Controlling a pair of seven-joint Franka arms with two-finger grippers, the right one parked.
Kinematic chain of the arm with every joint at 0, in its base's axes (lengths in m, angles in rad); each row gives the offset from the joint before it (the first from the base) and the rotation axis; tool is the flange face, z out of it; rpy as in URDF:
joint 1: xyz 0 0 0.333 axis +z
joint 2: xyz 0 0 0 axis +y
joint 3: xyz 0 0 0.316 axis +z
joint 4: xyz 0.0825 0 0 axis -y
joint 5: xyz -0.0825 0 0.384 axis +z
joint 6: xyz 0 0 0 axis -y
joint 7: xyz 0.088 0 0 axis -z
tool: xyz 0 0 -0.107 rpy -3.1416 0 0
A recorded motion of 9 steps. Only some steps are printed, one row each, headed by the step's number.
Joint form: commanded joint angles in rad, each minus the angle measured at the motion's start. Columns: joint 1, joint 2, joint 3, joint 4, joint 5, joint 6, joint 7.
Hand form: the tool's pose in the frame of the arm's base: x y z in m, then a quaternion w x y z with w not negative. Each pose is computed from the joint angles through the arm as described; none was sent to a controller.
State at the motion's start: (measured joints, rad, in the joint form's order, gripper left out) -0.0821 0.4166 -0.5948 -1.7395 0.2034 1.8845 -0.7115
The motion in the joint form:
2: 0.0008 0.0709 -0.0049 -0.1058 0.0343 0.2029 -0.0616
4: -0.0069 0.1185 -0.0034 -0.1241 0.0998 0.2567 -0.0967
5: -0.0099 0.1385 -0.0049 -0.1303 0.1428 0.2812 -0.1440
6: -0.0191 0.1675 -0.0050 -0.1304 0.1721 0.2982 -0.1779
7: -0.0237 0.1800 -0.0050 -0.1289 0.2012 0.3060 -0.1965
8: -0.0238 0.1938 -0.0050 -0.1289 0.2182 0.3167 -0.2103
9: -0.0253 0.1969 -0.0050 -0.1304 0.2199 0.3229 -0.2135
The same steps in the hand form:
2: 0.5037 -0.3632 0.2888 0.02126 -0.99657 0.00393 0.07985
4: 0.4995 -0.3668 0.2596 0.02935 -0.99694 0.01027 0.07176
5: 0.4976 -0.3692 0.2486 0.03538 -0.99743 0.00268 0.06218
6: 0.4937 -0.3743 0.2344 0.03881 -0.99735 -0.00021 0.06146
7: 0.4926 -0.3766 0.2288 0.04353 -0.99752 0.00191 0.05527
8: 0.4924 -0.3771 0.2223 0.04431 -0.99759 0.00068 0.05332
9: 0.4914 -0.3782 0.2205 0.04293 -0.99767 0.00063 0.05294

